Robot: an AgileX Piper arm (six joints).
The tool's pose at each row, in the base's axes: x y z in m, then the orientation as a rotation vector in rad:
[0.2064 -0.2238 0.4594 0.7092 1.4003 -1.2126]
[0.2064 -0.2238 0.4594 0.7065 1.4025 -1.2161]
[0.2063 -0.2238 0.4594 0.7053 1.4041 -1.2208]
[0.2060 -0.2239 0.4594 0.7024 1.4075 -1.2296]
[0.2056 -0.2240 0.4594 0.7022 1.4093 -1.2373]
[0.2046 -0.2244 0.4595 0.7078 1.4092 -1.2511]
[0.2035 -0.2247 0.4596 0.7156 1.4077 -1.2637]
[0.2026 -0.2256 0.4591 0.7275 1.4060 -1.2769]
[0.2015 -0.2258 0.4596 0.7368 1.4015 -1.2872]
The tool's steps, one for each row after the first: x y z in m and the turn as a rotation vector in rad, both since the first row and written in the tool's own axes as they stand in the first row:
[0.0000 0.0000 0.0000 0.0001 0.0000 -0.0044]
[0.0000 -0.0001 0.0000 0.0019 0.0004 -0.0088]
[0.0001 -0.0004 0.0000 0.0047 0.0011 -0.0173]
[0.0002 -0.0008 -0.0001 0.0089 0.0022 -0.0234]
[0.0004 -0.0019 0.0000 0.0203 0.0051 -0.0304]
[0.0006 -0.0030 -0.0001 0.0326 0.0082 -0.0350]
[0.0015 -0.0039 0.0003 0.0475 0.0136 -0.0385]
[0.0013 -0.0051 0.0002 0.0600 0.0156 -0.0397]

